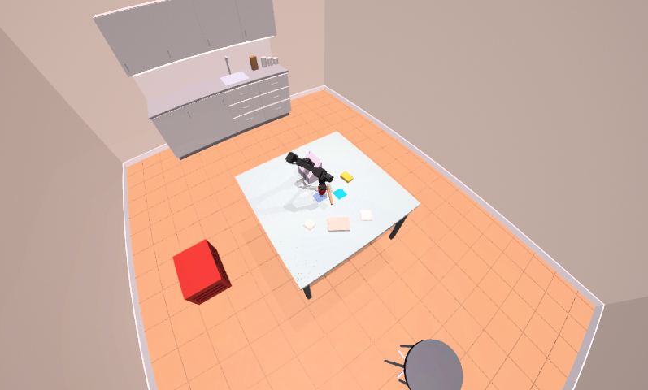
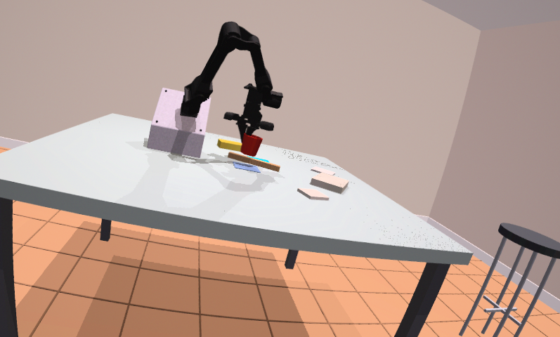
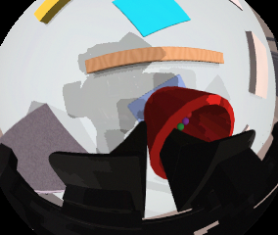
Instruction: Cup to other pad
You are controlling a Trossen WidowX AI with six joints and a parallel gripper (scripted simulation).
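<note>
The cyan pad is 11 cm ahead of my gripper tip, 12 cm to the left of it and 9 cm below it. From my gripper tip the other things lie so: red cup: 2 cm ahead, 2 cm to the right; orange stick: 7 cm ahead, 4 cm to the left, 8 cm below; pale blue pad: 2 cm ahead, 4 cm to the right, 9 cm below.
</note>
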